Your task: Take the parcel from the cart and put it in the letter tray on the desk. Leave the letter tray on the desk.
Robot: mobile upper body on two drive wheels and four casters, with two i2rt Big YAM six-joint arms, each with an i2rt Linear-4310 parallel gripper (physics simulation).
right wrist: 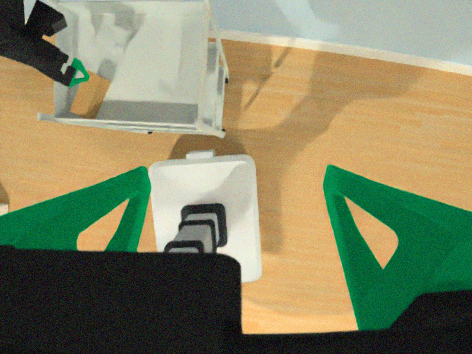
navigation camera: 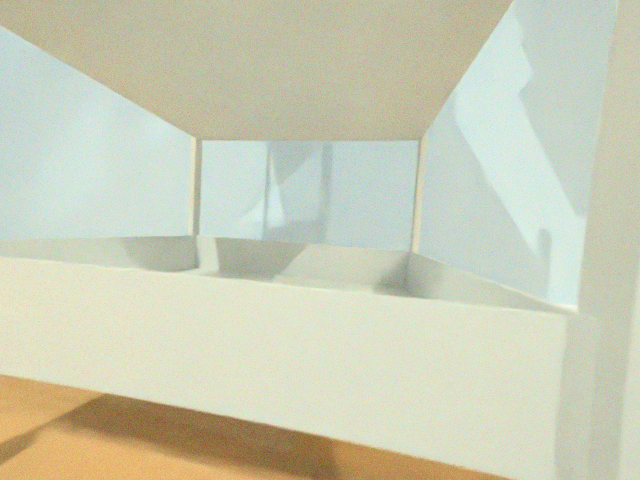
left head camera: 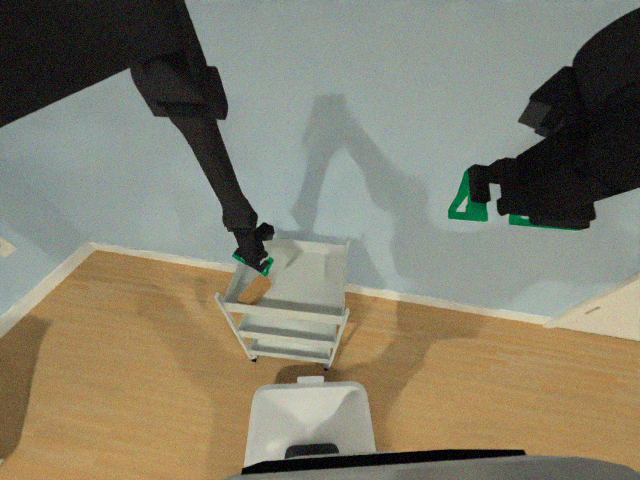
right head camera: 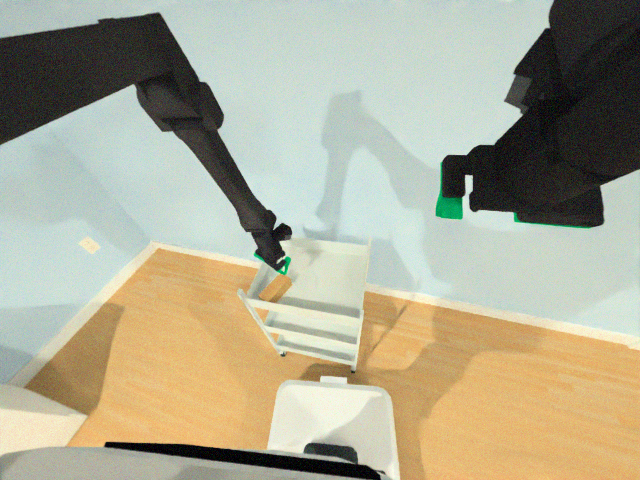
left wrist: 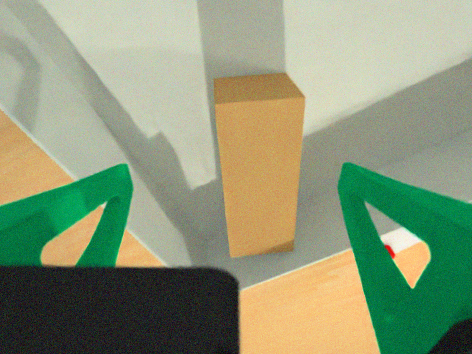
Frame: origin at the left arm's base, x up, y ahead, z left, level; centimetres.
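Seen in the pictures: left gripper, between the fingertips: [right wrist: 74, 70] [left head camera: 256, 269] [right head camera: 277, 268] [left wrist: 235, 175]; right gripper, between the fingertips: [right wrist: 236, 175] [left head camera: 479, 217] [right head camera: 475, 214].
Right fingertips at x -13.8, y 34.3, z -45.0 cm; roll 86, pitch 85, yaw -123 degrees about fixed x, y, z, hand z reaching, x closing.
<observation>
A point is followed by its place in that frame.
The parcel, an orange-brown box [left head camera: 254, 289] {x -69.5, y 54.6, z -0.3 cm} [right head camera: 276, 288] {x -69.5, y 54.1, z -1.0 cm} [left wrist: 261, 175] {x -69.5, y 56.0, z -0.8 cm} [right wrist: 91, 96] {x -69.5, y 54.0, z -1.9 cm}, lies in the near left corner of the top tray of the white cart [left head camera: 289, 308] {x -74.7, y 49.3, z -13.4 cm} [right head camera: 310, 309] {x -68.0, y 45.3, z -15.6 cm} [right wrist: 202, 65] {x -69.0, y 58.8, z -35.1 cm} [navigation camera: 289, 351] {x -124.2, y 44.4, z -20.6 cm}. My left gripper [left head camera: 252, 264] {x -64.4, y 60.1, z -1.1 cm} [left wrist: 235, 175] {x -64.4, y 60.1, z -1.1 cm} is open above the cart's left side. In the left wrist view the parcel shows between its fingertips but beyond them, and the fingers do not touch it. My right gripper [left head camera: 498, 219] [right wrist: 236, 175] {x -13.8, y 34.3, z -45.0 cm} is open and empty, high to the right of the cart. The desk and the letter tray cannot be made out in these views.
The robot's own white base [left head camera: 310, 413] {x -115.0, y 20.4, z -22.1 cm} [right head camera: 333, 408] {x -115.0, y 22.3, z -23.1 cm} [right wrist: 245, 200] {x -115.0, y 11.0, z -43.0 cm} stands close in front of the cart. A blue-grey wall [left head camera: 392, 103] {x -16.8, y 95.3, z -48.4 cm} [right head camera: 403, 77] {x -12.4, y 96.0, z -45.1 cm} rises behind the cart. A pale surface [right head camera: 31, 418] {x -108.2, y 8.3, z 108.2 cm} shows at the lower left in the right head view.
</observation>
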